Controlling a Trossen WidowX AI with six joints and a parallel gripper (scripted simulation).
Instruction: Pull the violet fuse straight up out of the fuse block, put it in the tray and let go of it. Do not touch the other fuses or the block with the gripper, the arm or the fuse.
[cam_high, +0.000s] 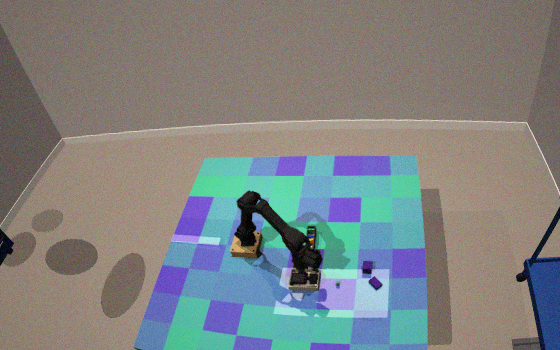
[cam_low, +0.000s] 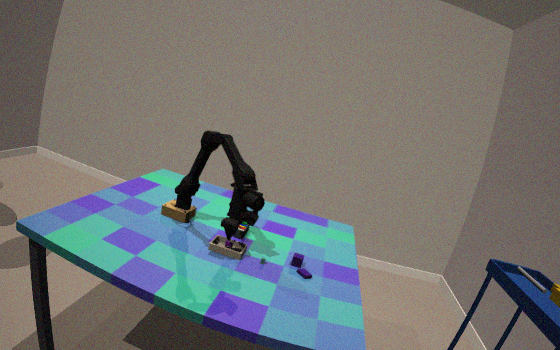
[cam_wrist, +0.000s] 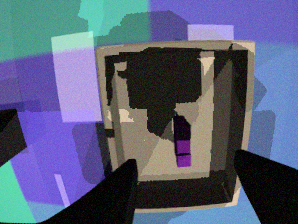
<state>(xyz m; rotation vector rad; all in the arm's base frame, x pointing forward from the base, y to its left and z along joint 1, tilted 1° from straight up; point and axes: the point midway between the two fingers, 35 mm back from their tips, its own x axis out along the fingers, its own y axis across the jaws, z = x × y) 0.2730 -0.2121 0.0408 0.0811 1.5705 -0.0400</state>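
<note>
Now: the violet fuse 30 mm below my gripper tip.
</note>
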